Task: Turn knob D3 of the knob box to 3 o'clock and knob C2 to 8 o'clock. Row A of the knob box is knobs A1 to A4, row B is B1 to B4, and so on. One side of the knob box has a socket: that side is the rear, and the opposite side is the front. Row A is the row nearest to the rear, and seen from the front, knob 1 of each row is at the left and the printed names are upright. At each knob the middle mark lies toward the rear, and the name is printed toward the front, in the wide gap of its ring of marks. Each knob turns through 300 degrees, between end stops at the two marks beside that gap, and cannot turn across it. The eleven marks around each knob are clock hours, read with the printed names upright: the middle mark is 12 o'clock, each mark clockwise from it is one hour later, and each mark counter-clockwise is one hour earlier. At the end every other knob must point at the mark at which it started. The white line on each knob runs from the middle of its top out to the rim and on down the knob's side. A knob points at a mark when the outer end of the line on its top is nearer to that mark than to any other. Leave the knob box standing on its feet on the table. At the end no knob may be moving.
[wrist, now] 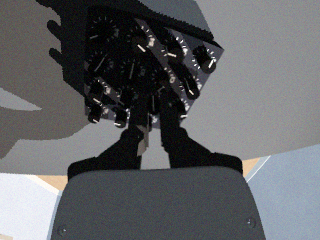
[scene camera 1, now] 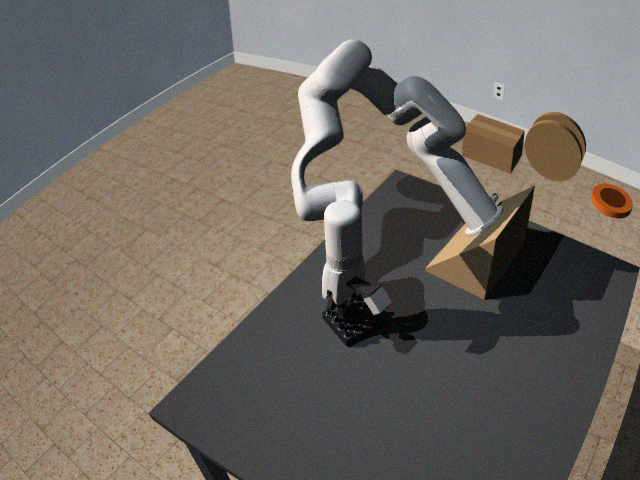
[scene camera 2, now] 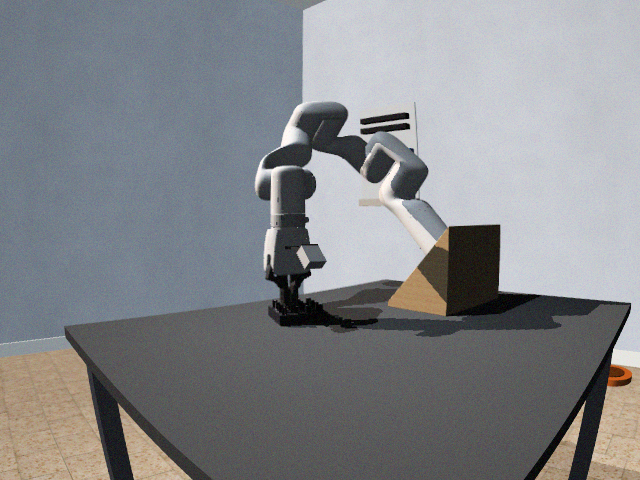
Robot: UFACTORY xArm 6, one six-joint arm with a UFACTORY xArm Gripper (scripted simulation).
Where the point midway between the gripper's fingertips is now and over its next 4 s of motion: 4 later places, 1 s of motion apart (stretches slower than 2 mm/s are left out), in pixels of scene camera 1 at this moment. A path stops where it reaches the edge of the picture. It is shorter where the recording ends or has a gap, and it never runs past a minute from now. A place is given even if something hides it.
My gripper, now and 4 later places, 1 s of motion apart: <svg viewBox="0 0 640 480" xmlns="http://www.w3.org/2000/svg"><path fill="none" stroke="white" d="M345 313L345 302L345 298L345 299L345 308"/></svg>
